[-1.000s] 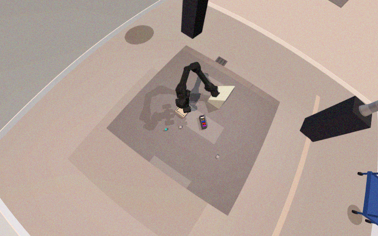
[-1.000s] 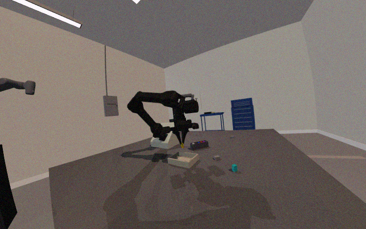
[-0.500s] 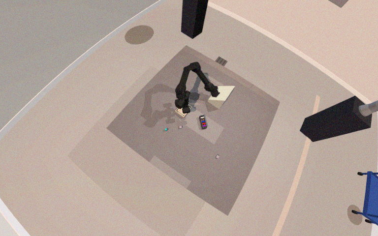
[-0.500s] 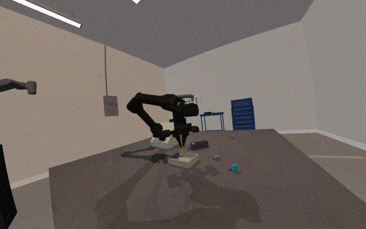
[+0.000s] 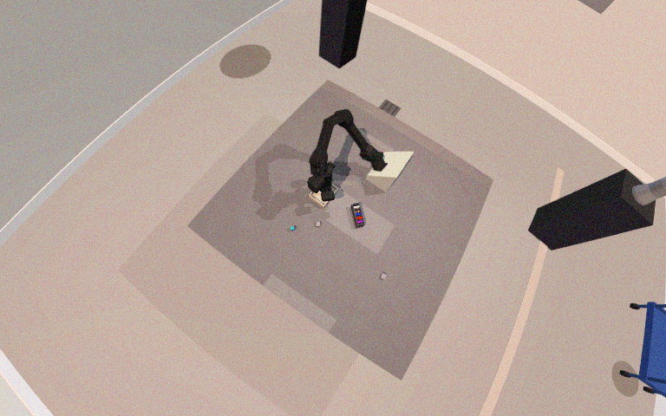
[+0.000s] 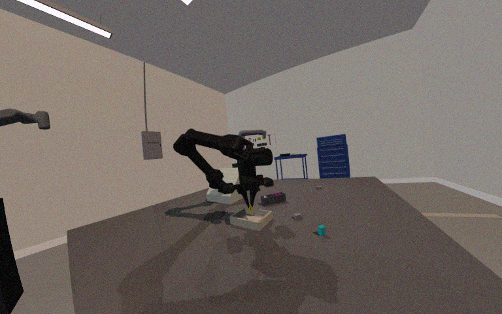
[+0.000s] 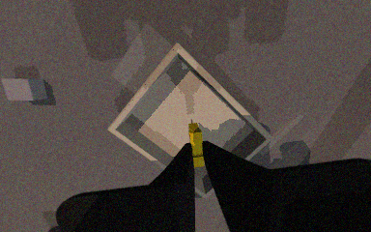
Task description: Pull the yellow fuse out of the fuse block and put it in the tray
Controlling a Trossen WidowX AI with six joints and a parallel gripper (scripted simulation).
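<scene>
Now: gripper tip 50 mm above the beige tray. Round my gripper tip: teal block 250 mm ahead, 50 mm below, 10 mm to the left.
</scene>
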